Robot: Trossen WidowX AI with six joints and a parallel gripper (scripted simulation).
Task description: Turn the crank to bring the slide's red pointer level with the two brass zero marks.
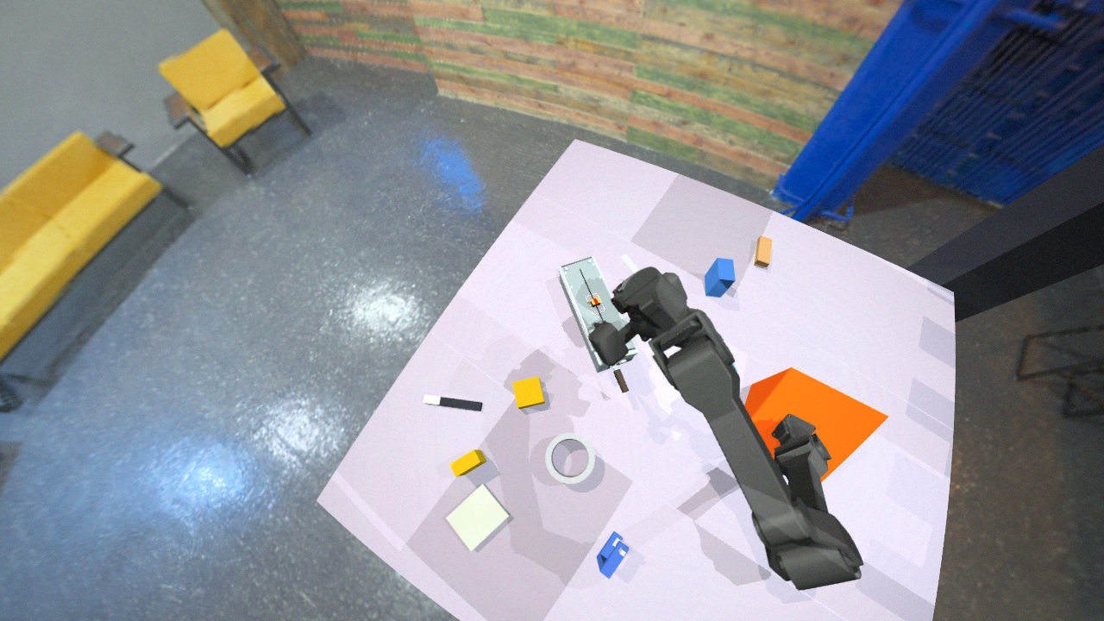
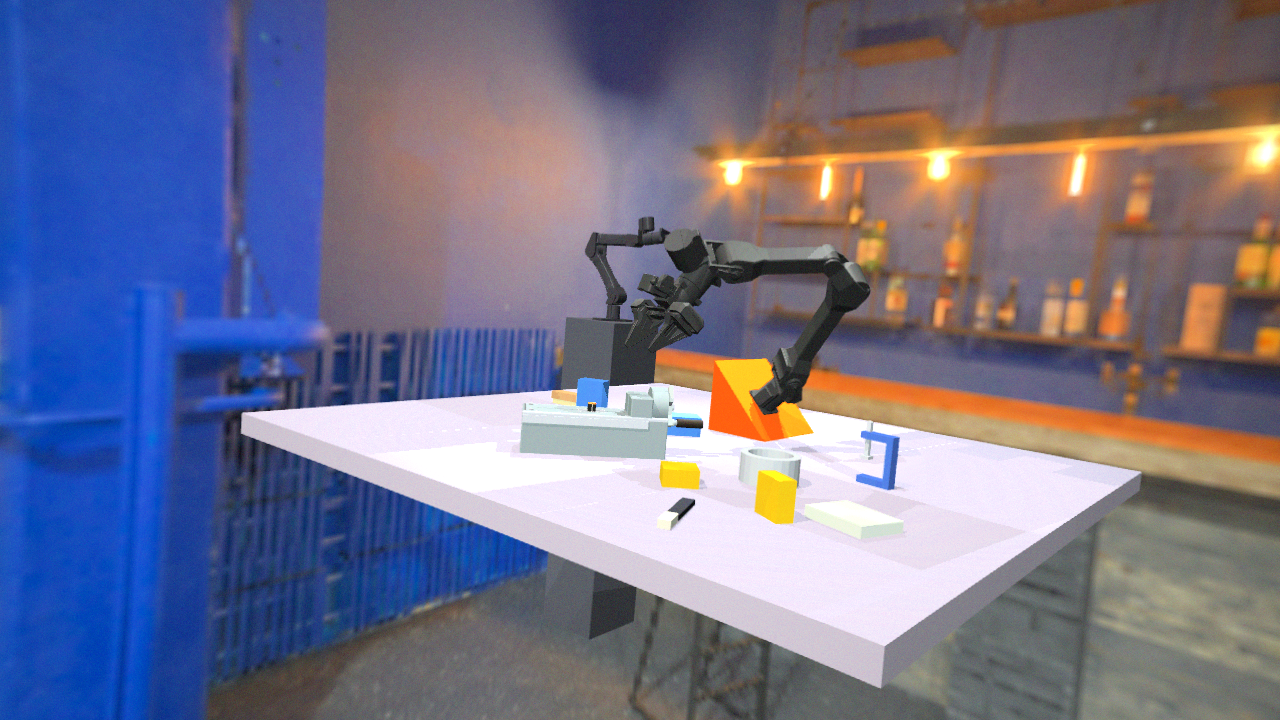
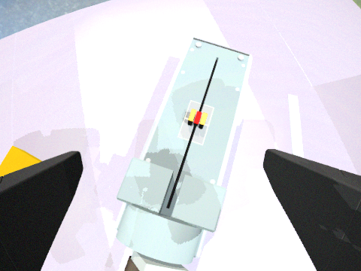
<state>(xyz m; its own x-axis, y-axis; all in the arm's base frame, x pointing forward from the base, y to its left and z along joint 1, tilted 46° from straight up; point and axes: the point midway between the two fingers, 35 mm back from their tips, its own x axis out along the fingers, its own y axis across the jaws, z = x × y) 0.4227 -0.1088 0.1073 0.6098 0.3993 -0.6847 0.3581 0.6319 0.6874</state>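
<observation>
Now: gripper tip 70 mm past the brown crank handle, 80 mm to the right of it and 130 mm above it. Round my gripper tip: metal strip: 220 mm to the right, 190 mm below; then blue clamp: 210 mm behind, 390 mm to the left, 140 mm below; then red pointer: 50 mm ahead, 50 mm to the right, 110 mm below.
</observation>
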